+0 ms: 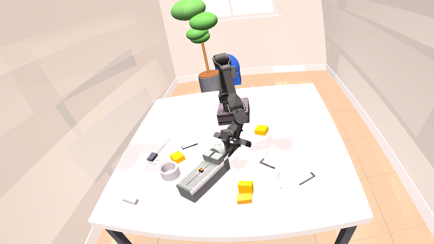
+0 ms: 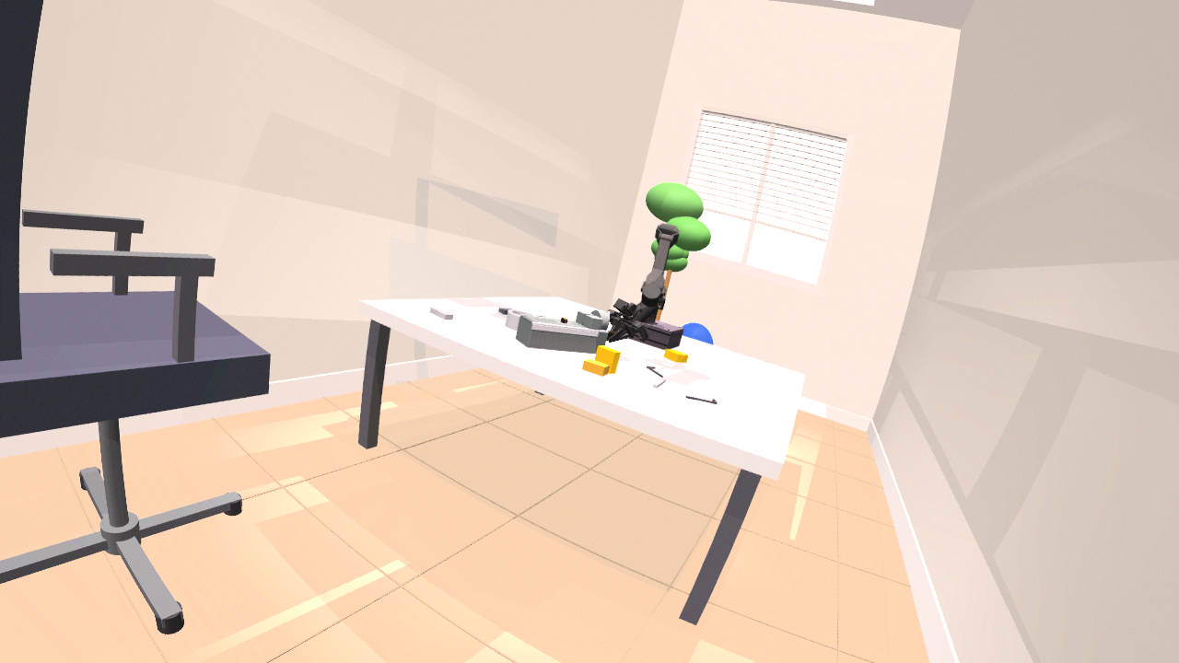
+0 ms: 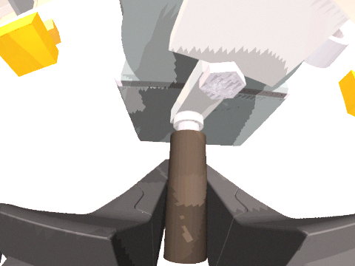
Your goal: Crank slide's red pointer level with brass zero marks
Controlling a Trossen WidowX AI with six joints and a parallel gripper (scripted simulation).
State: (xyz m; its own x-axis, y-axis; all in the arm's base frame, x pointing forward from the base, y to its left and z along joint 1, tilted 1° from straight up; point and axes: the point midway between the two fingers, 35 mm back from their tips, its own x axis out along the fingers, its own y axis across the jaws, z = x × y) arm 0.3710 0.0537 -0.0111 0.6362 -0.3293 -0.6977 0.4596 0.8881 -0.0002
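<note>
The brown crank handle lies 2 cm behind my gripper tip, 1 cm to the left of it and 2 cm above it. Also, from my gripper tip: red pointer (14 cm ahead, 8 cm to the right, 5 cm above).
</note>
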